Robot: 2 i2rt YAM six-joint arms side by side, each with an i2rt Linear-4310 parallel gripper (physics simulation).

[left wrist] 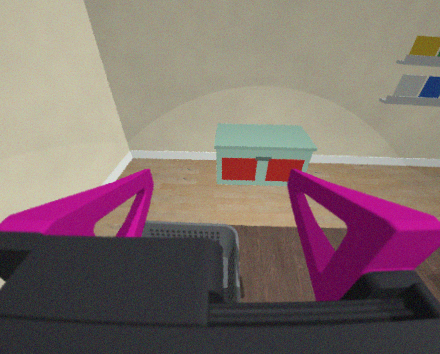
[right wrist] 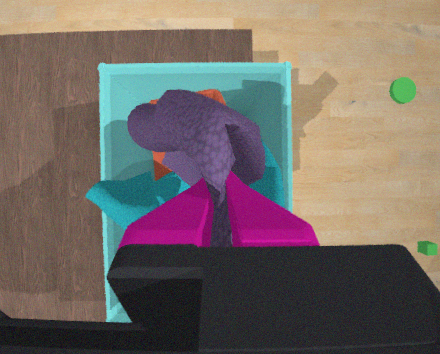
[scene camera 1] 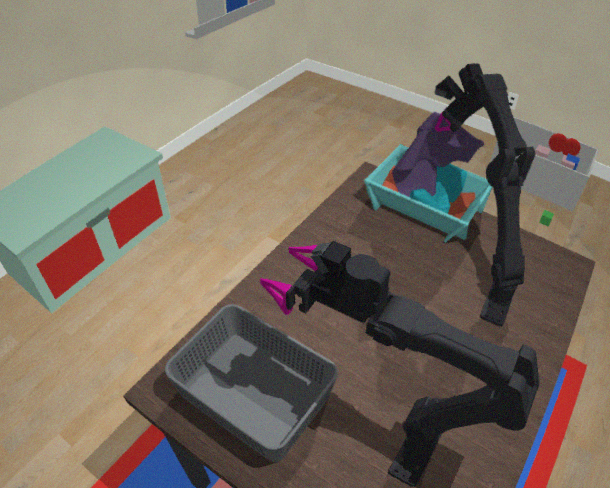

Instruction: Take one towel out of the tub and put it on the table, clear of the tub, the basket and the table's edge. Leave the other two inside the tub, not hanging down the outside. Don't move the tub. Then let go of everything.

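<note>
A purple towel (scene camera 1: 424,157) (right wrist: 195,120) hangs gathered from my right gripper (scene camera 1: 442,123) (right wrist: 219,176), which is shut on it above the turquoise tub (scene camera 1: 417,212) (right wrist: 195,66). Its lower folds are still within the tub's outline. A teal towel (scene camera 1: 429,195) (right wrist: 117,200) lies in the tub, and one corner reaches past the left rim in the right wrist view. An orange towel (scene camera 1: 461,203) (right wrist: 212,95) is partly hidden under the others. My left gripper (scene camera 1: 275,264) (left wrist: 220,176) is open and empty, above the table near the basket.
The grey basket (scene camera 1: 223,419) (left wrist: 200,227) stands at the near end of the brown table (scene camera 1: 549,264) (right wrist: 40,150). The tub stands at the far end, close to the table's edges. A green cabinet (scene camera 1: 76,178) (left wrist: 265,137) stands on the floor, off the table.
</note>
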